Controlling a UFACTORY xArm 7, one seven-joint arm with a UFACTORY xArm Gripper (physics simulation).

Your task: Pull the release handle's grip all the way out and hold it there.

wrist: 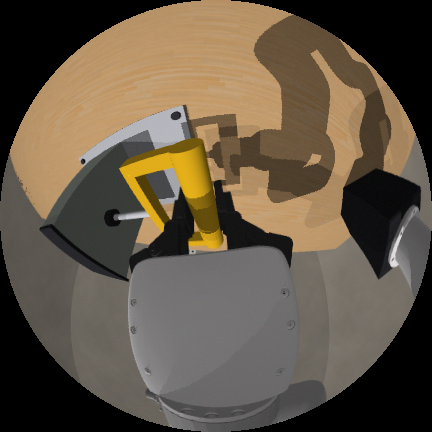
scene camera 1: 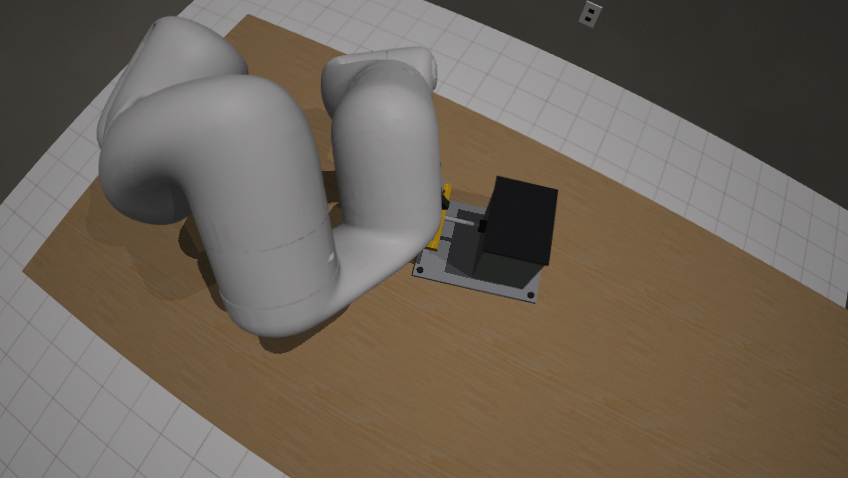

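The release handle's yellow grip [scene camera 1: 436, 236] [wrist: 191, 170] is a bar on a yellow frame. A bright metal rod [scene camera 1: 460, 220] [wrist: 133, 216] shows between this frame and the black collar on the dark housing [scene camera 1: 522, 219] [wrist: 95, 195], so the grip stands out from the housing. My gripper [wrist: 202, 193] is shut on the grip's bar, with one black finger on each side of it. In the scene view the arm hides most of the gripper and part of the grip.
The housing stands on a grey base plate [scene camera 1: 475, 286] [wrist: 160, 122] with dark bolts at its corners, on the wooden table [scene camera 1: 593, 368] [wrist: 225, 65]. The arm's grey links [scene camera 1: 267, 195] cover the table's left part. The arm's black-capped base part [wrist: 375, 215] shows at the right of the wrist view.
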